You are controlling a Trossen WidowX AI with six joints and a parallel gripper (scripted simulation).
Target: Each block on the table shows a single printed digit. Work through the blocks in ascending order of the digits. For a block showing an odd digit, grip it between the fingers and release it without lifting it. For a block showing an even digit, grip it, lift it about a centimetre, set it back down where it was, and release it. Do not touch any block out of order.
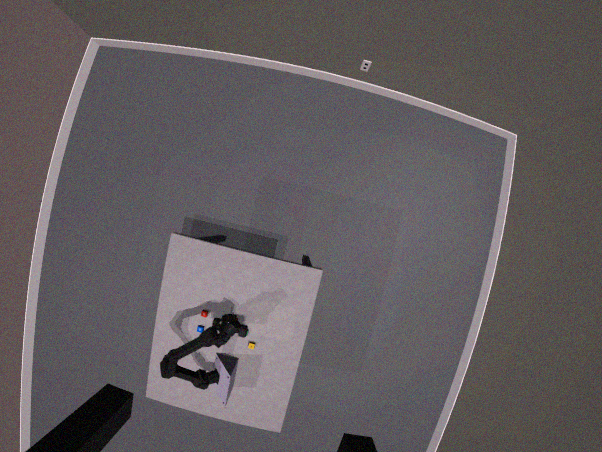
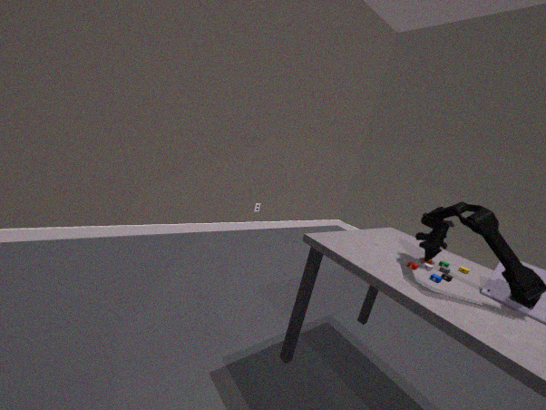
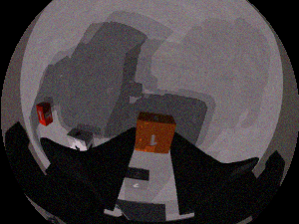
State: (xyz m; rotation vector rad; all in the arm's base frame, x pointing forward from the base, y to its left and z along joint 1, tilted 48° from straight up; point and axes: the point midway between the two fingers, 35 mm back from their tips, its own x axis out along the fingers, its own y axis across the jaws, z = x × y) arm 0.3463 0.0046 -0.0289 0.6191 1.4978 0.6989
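Right now the orange block is right at my gripper tip. From my gripper tip the other things lie so: yellow block 12 cm behind, 13 cm to the right; then dark block 12 cm behind, 10 cm to the left; then green block 5 cm behind, 8 cm to the right.
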